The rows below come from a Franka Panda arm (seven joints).
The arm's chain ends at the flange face. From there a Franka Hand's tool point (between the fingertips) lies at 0.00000 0.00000 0.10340 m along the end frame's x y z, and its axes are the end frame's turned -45 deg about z.
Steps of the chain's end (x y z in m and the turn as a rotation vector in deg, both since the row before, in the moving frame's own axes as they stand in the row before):
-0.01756 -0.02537 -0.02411 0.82 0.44 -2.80
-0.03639 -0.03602 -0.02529 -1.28 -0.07 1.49
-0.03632 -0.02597 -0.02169 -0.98 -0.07 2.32
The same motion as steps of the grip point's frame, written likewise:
0.00712 -0.03088 -0.02412 0.27 0.89 -2.80
-0.00200 -0.04968 -0.02532 -0.86 -0.95 1.49
-0.00868 -0.04291 -0.02171 -0.64 -0.74 2.32

